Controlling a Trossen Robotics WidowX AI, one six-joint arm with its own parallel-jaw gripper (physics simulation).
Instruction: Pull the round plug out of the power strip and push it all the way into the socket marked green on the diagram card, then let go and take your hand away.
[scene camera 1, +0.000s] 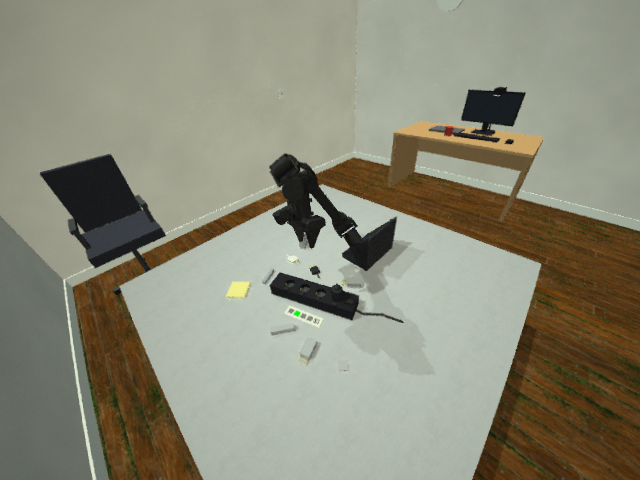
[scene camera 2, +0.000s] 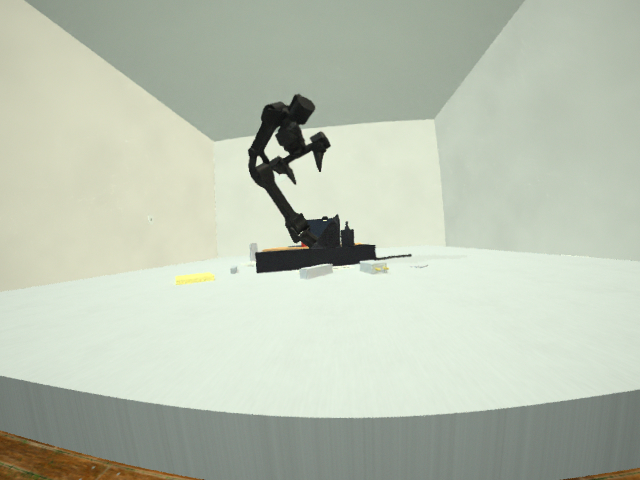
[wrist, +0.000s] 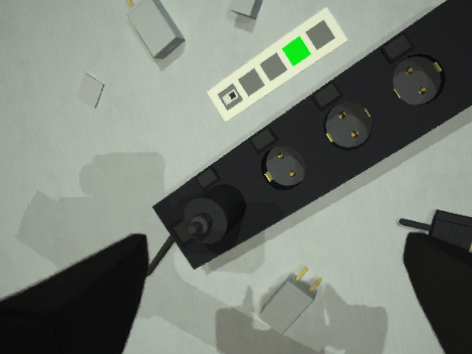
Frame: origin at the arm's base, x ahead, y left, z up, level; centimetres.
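Seen in the pictures: gripper, fingertip midpoint: (scene camera 1: 306, 244) (scene camera 2: 307, 177) (wrist: 278, 248); arm's base at its link origin: (scene camera 1: 356, 243) (scene camera 2: 315, 244).
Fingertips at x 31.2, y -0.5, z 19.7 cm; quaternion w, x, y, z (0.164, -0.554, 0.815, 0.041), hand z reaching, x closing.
Pixels of each thing's top centre, then the offset from my fingertips to it. "spot": a spot on its surface instead.
- round black plug at its top centre: (wrist: 199, 225) (scene camera 2: 346, 226) (scene camera 1: 336, 286) dy +10.6, dx -1.6, dz -14.5 cm
- black power strip at its top centre: (wrist: 314, 148) (scene camera 2: 316, 247) (scene camera 1: 312, 289) dy +1.3, dx +0.9, dz -20.1 cm
- diagram card at its top centre: (wrist: 273, 67) (scene camera 1: 303, 315) dy +3.3, dx +8.9, dz -25.1 cm
- middle open socket at a spot on its surface: (wrist: 348, 125) (scene camera 1: 305, 290) spot: dy -1.7, dx +1.6, dz -22.0 cm
- grey two-pin plug at its top centre: (wrist: 290, 303) (scene camera 1: 351, 280) dy +8.9, dx -13.6, dz -23.1 cm
- small black plug at its top centre: (wrist: 463, 238) (scene camera 1: 313, 267) dy -8.4, dx -11.2, dz -23.9 cm
- grey plug at its top centre: (wrist: 145, 17) (scene camera 2: 374, 261) (scene camera 1: 306, 349) dy +13.3, dx +18.3, dz -23.1 cm
- yellow pad at its top centre: (scene camera 2: 194, 275) (scene camera 1: 238, 288) dy -26.1, dx +15.6, dz -24.2 cm
- strip's cable at a spot on its surface: (scene camera 1: 379, 314) spot: dy +24.8, dx -7.0, dz -24.6 cm
The round black plug (scene camera 1: 337, 290) (scene camera 2: 347, 236) (wrist: 214, 217) stands upright in the black power strip (scene camera 1: 310, 303) (scene camera 2: 315, 258) (wrist: 315, 146), near its cable end. Three open sockets show. The diagram card (scene camera 1: 303, 316) (wrist: 262, 74) lies beside the strip; its green square (scene camera 1: 297, 313) (wrist: 296, 51) is second from the end away from the cable. The middle open socket (scene camera 1: 305, 289) (wrist: 348, 125) is second from that same end. My gripper (scene camera 1: 308, 242) (scene camera 2: 307, 176) (wrist: 278, 248) is open and empty, high above the table. In the wrist view the plug appears between the finger directions, nearer the left finger.
A grey two-pin plug (scene camera 1: 354, 284) (wrist: 288, 304) and a small black plug (scene camera 1: 314, 270) (wrist: 452, 230) lie on the arm's side of the strip. Another grey plug (scene camera 1: 308, 349) (scene camera 2: 373, 267) (wrist: 154, 27) and a yellow pad (scene camera 1: 238, 289) (scene camera 2: 194, 279) lie farther out. The strip's cable (scene camera 1: 379, 314) trails away.
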